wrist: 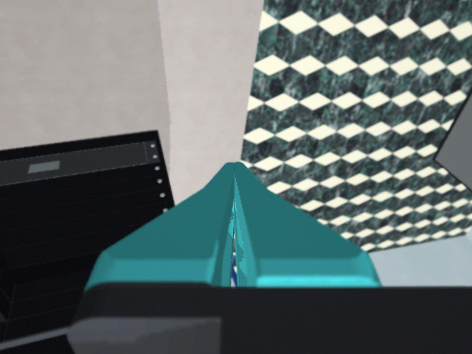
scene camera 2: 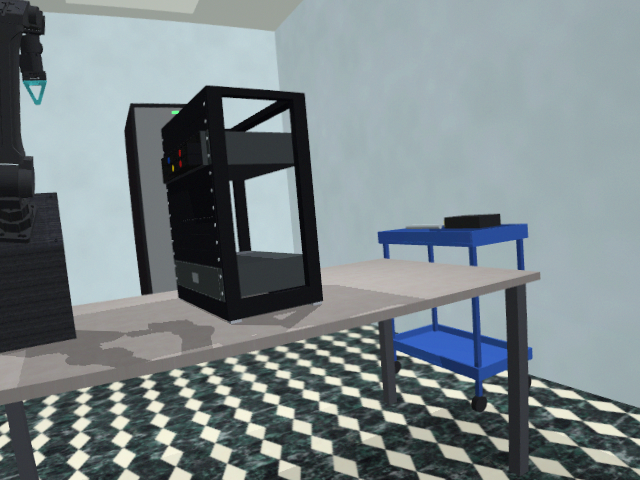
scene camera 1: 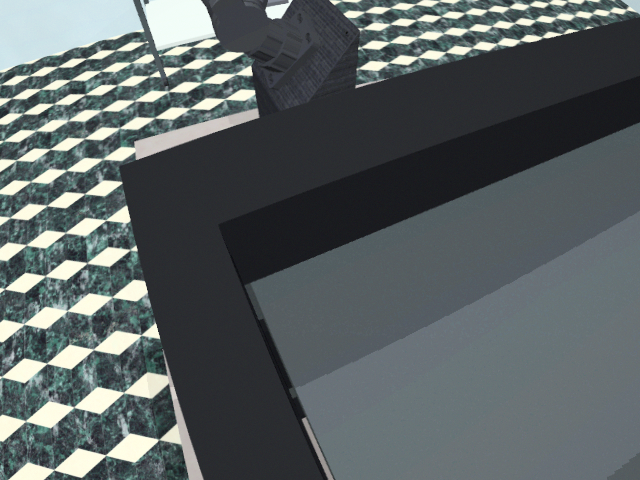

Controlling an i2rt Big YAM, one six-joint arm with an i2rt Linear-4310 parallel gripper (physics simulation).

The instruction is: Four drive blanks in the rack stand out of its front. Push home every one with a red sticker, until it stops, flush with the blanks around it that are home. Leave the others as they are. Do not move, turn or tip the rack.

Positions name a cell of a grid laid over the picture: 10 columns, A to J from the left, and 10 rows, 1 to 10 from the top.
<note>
In view: the gripper (wrist: E5) and a black rack (scene camera 1: G6).
The black rack also shows in the wrist view (wrist: B6) and in scene camera 2 (scene camera 2: D4).
</note>
